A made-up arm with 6 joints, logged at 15 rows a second.
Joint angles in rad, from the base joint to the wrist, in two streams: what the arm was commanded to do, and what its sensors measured. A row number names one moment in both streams.
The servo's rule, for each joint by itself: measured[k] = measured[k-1] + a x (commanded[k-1-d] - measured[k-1]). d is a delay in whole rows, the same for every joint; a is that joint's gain. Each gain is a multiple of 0.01, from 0.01 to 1. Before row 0 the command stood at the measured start. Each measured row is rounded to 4 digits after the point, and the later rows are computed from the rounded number. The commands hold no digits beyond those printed.
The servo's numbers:
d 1
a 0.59 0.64 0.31 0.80 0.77 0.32
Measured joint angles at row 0: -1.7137, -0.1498, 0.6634, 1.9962, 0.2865, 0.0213
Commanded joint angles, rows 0 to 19: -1.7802, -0.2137, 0.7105, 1.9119, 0.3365, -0.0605; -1.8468, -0.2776, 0.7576, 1.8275, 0.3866, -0.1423; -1.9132, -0.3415, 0.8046, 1.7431, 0.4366, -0.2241; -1.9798, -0.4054, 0.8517, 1.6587, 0.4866, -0.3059; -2.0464, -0.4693, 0.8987, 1.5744, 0.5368, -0.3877; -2.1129, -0.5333, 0.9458, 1.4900, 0.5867, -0.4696; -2.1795, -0.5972, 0.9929, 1.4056, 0.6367, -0.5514; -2.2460, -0.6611, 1.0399, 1.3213, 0.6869, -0.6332; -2.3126, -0.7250, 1.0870, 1.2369, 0.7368, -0.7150; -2.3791, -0.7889, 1.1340, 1.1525, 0.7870, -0.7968; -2.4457, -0.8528, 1.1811, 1.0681, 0.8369, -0.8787; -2.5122, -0.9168, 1.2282, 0.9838, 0.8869, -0.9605; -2.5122, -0.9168, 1.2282, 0.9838, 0.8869, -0.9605; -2.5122, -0.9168, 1.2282, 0.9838, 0.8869, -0.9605; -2.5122, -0.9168, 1.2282, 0.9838, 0.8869, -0.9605; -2.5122, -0.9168, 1.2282, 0.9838, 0.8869, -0.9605; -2.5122, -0.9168, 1.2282, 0.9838, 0.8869, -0.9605; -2.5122, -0.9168, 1.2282, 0.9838, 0.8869, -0.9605; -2.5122, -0.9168, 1.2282, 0.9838, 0.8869, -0.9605; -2.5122, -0.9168, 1.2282, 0.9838, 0.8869, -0.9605
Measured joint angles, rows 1 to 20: -1.7137, -0.1498, 0.6634, 1.9962, 0.2865, 0.0213; -1.7529, -0.1907, 0.6780, 1.9288, 0.3250, -0.0049; -1.8083, -0.2463, 0.7027, 1.8478, 0.3724, -0.0489; -1.8702, -0.3072, 0.7343, 1.7640, 0.4218, -0.1050; -1.9349, -0.3700, 0.7707, 1.6798, 0.4717, -0.1693; -2.0007, -0.4336, 0.8104, 1.5955, 0.5218, -0.2392; -2.0669, -0.4974, 0.8524, 1.5111, 0.5718, -0.3129; -2.1333, -0.5613, 0.8960, 1.4267, 0.6218, -0.3892; -2.1998, -0.6252, 0.9406, 1.3424, 0.6719, -0.4673; -2.2664, -0.6891, 0.9860, 1.2580, 0.7219, -0.5466; -2.3329, -0.7530, 1.0319, 1.1736, 0.7720, -0.6267; -2.3995, -0.8169, 1.0782, 1.0892, 0.8220, -0.7073; -2.4660, -0.8808, 1.1247, 1.0049, 0.8720, -0.7883; -2.4933, -0.9038, 1.1568, 0.9880, 0.8835, -0.8434; -2.5045, -0.9121, 1.1789, 0.9846, 0.8861, -0.8809; -2.5090, -0.9151, 1.1942, 0.9840, 0.8867, -0.9064; -2.5109, -0.9162, 1.2047, 0.9838, 0.8869, -0.9237; -2.5117, -0.9166, 1.2120, 0.9838, 0.8869, -0.9355; -2.5120, -0.9167, 1.2170, 0.9838, 0.8869, -0.9435; -2.5121, -0.9168, 1.2205, 0.9838, 0.8869, -0.9489
